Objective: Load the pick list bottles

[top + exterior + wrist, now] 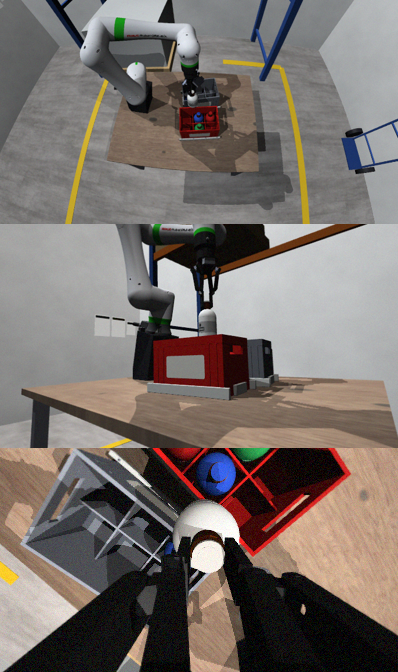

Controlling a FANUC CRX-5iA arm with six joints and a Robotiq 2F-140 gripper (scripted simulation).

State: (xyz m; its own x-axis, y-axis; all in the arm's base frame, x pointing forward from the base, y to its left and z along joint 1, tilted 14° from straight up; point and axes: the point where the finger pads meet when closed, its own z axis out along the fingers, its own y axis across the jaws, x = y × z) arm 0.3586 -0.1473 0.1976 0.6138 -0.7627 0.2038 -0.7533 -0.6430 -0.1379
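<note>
The white bottle lies 80 mm below my hand. The rest, counted from my hand: red crate 270 mm below, 120 mm to the right, 30 mm ahead; red bottle 260 mm below, 120 mm ahead, 80 mm to the right; blue bottle 260 mm below, 80 mm to the left, 20 mm behind.
</note>
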